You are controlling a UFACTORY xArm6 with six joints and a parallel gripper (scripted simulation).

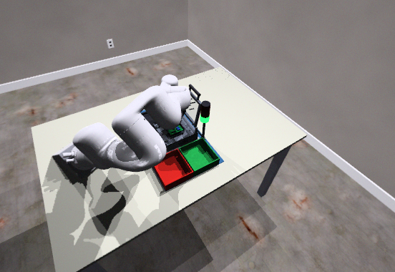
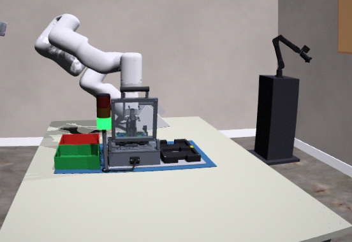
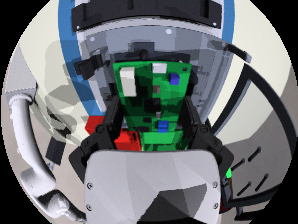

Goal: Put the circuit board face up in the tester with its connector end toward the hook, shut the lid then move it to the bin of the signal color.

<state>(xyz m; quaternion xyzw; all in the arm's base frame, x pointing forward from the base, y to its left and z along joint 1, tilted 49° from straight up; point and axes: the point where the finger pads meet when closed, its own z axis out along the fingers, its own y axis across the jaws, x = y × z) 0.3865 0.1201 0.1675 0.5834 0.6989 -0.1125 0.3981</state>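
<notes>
My hand is 2 cm above the tester plate, 1 cm to the right of it and 1 cm short of it. From my hand the other things lie so: green circuit board 1 cm below; green bin 20 cm to the right, 8 cm below, 5 cm ahead; clear lid 12 cm ahead, 9 cm above.
</notes>
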